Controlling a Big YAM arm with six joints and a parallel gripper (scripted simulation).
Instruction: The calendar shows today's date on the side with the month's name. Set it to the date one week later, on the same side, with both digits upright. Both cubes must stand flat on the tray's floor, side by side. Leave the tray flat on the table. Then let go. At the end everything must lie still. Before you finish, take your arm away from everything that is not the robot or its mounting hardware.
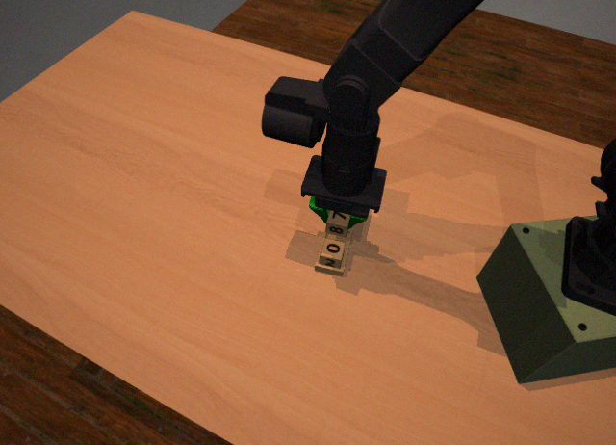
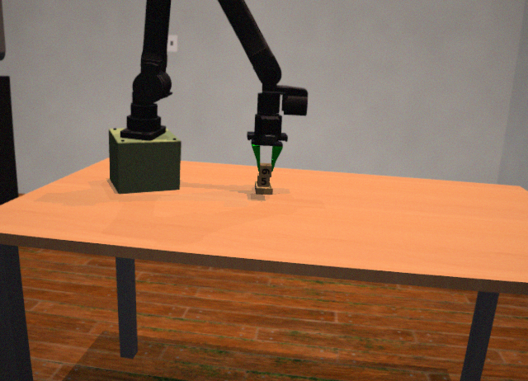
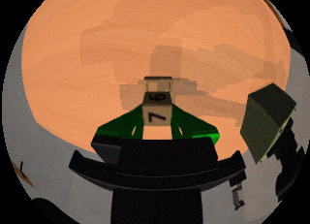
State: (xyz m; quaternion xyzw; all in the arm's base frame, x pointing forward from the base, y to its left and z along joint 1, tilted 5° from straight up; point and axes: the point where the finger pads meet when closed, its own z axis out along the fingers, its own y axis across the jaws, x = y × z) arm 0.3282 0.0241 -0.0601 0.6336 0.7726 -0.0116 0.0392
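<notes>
The tray is 1 cm behind my hand, 2 cm to the left of it and 6 cm below it.
</notes>
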